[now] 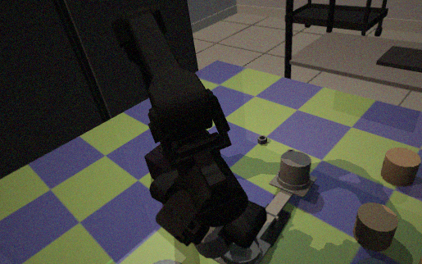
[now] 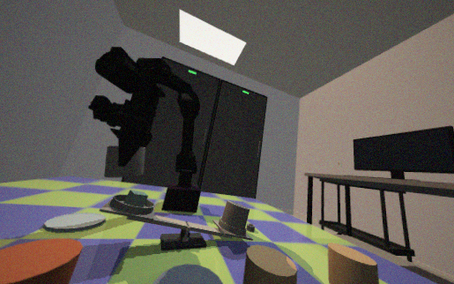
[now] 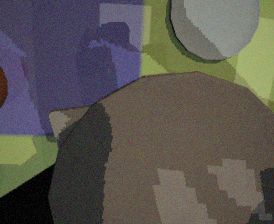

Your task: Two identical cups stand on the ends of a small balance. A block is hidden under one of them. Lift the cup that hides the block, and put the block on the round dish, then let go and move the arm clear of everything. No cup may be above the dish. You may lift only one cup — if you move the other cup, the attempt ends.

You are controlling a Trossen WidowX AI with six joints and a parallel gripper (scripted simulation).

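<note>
My gripper tip is now 150 mm above the round dish, 100 mm to the left of it and 70 mm past it. From my gripper tip the other things lie so: orange-red cylinder: 180 mm ahead, 120 mm below, 20 mm to the left; cup: 20 mm to the right, 10 mm ahead, 10 mm above.
</note>
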